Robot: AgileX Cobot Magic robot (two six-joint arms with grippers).
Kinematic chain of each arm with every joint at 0, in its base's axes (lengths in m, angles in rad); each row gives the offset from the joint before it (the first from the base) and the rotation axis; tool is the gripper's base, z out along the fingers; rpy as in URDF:
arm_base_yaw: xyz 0 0 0.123 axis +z
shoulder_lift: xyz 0 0 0 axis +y
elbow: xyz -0.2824 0 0.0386 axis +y
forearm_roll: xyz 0.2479 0 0.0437 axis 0.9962 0 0.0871
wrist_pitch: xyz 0 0 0 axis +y
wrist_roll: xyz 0.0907 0 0.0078 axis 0.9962 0 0.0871
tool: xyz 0 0 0 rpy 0 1.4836 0
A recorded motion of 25 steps. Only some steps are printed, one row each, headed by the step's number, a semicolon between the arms.
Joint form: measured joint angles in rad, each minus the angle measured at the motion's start. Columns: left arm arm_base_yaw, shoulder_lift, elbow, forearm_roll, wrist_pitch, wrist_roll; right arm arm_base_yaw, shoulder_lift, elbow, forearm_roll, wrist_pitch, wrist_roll.
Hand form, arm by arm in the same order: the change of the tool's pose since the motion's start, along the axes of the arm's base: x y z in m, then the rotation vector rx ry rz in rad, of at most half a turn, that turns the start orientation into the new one. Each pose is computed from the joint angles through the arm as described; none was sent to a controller.
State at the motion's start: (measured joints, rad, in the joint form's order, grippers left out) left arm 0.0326 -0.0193 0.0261 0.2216 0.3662 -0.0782; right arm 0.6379 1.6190 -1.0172 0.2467 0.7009 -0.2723
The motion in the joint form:
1: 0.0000 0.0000 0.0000 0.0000 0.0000 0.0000; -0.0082 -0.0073 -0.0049 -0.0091 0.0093 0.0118
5: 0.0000 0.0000 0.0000 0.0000 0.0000 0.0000; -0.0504 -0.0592 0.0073 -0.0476 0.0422 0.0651
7: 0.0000 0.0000 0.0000 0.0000 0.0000 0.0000; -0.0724 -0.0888 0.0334 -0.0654 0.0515 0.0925
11: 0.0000 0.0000 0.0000 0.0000 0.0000 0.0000; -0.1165 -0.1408 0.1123 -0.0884 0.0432 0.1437
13: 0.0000 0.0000 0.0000 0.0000 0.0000 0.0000; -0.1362 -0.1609 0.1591 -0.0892 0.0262 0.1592
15: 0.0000 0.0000 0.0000 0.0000 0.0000 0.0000; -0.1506 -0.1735 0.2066 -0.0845 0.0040 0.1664
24: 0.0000 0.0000 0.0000 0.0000 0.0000 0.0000; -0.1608 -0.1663 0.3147 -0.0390 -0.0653 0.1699
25: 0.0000 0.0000 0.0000 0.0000 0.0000 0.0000; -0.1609 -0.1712 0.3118 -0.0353 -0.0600 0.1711
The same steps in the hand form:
1: 0.0000 0.0000 0.0000 0.0000 0.0000 0.0000; 0.0013 -0.0027 0.0032 -0.0013 -0.0026 -0.0127
5: 0.0000 0.0000 0.0000 0.0000 0.0000 0.0000; 0.0017 -0.0205 0.0145 -0.0109 -0.0092 -0.0798
7: 0.0000 0.0000 0.0000 0.0000 0.0000 0.0000; -0.0013 -0.0313 0.0159 -0.0207 -0.0046 -0.1176
11: 0.0000 0.0000 0.0000 0.0000 0.0000 0.0000; -0.0099 -0.0529 0.0098 -0.0376 0.0147 -0.1999
13: 0.0000 0.0000 0.0000 0.0000 0.0000 0.0000; -0.0151 -0.0622 0.0035 -0.0414 0.0267 -0.2358
15: 0.0000 0.0000 0.0000 0.0000 0.0000 0.0000; -0.0206 -0.0694 -0.0047 -0.0452 0.0412 -0.2622
24: 0.0000 0.0000 0.0000 0.0000 0.0000 0.0000; -0.0342 -0.0776 -0.0309 -0.0461 0.0994 -0.3106
25: 0.0000 0.0000 0.0000 0.0000 0.0000 0.0000; -0.0344 -0.0774 -0.0291 -0.0413 0.0998 -0.3130

